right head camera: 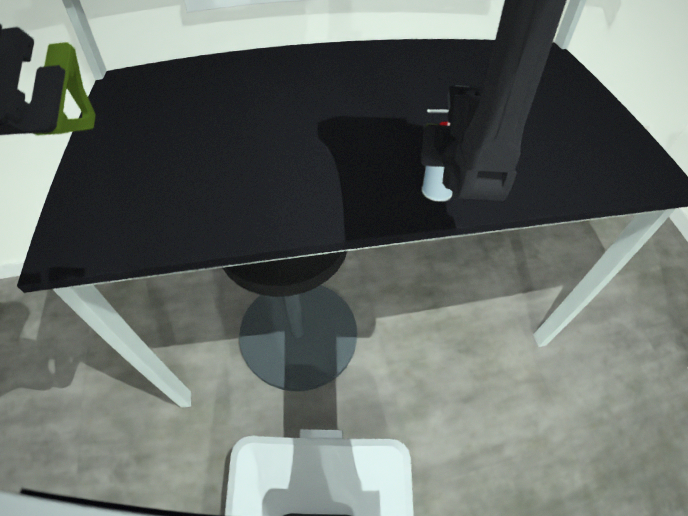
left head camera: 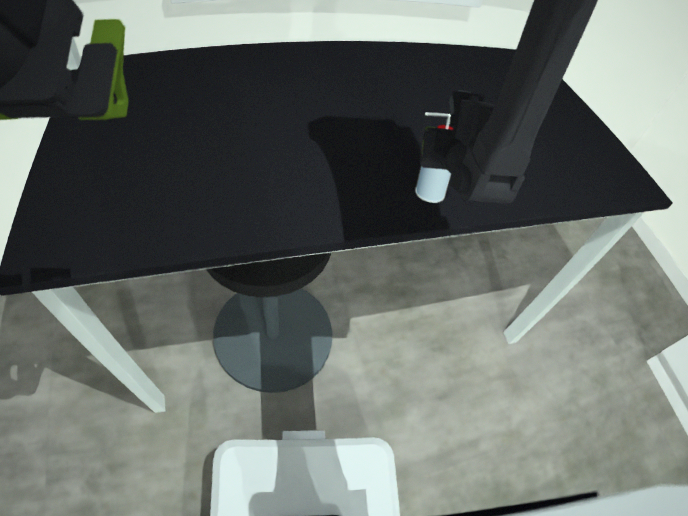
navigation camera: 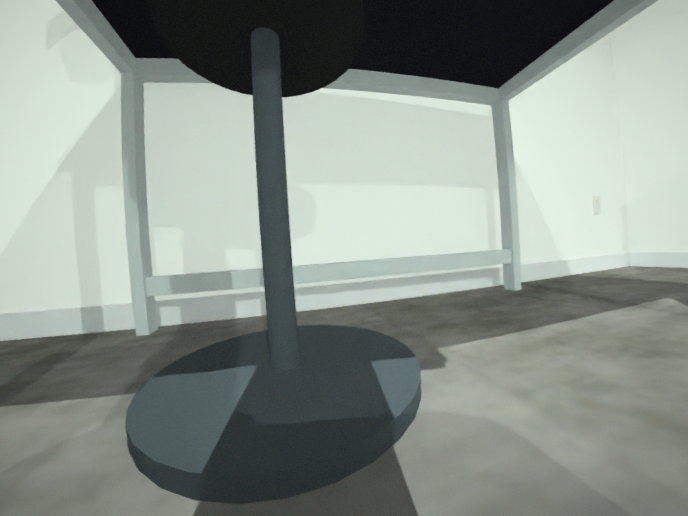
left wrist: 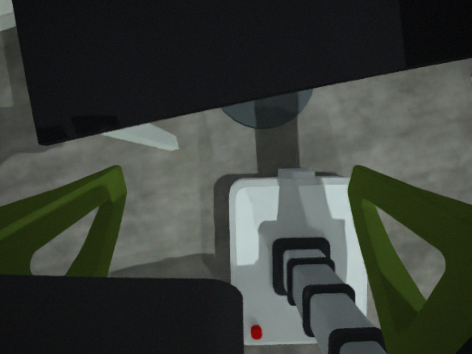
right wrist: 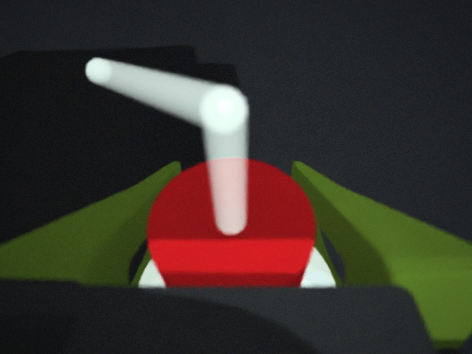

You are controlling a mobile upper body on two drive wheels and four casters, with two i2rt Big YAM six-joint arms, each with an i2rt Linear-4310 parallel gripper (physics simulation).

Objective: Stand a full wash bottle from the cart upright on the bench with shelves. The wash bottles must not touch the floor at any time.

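A wash bottle with a pale body (left head camera: 432, 184) (right head camera: 433, 180), red cap (right wrist: 225, 255) and bent white spout (right wrist: 155, 90) stands roughly upright over the black bench top (left head camera: 222, 144) (right head camera: 222, 144) (left wrist: 200, 50), towards its front edge at the right. I cannot tell whether its base touches the bench. My right gripper (left head camera: 436, 147) (right head camera: 436, 145) (right wrist: 236, 175) is shut on the bottle below the cap; the hand hides part of it in the head views. My left gripper (left wrist: 237, 178) is open and empty, at the upper left in the head views. The cart does not show.
A stool with a black seat (left head camera: 272, 280) (right head camera: 286, 276) and round grey base (left head camera: 238, 344) (right head camera: 263, 344) (navigation camera: 311, 449) stands under the bench front. Posts (right head camera: 83, 38) rise behind the bench. My white mobile base (left head camera: 222, 477) (right head camera: 238, 477) (left wrist: 240, 300) is in front.
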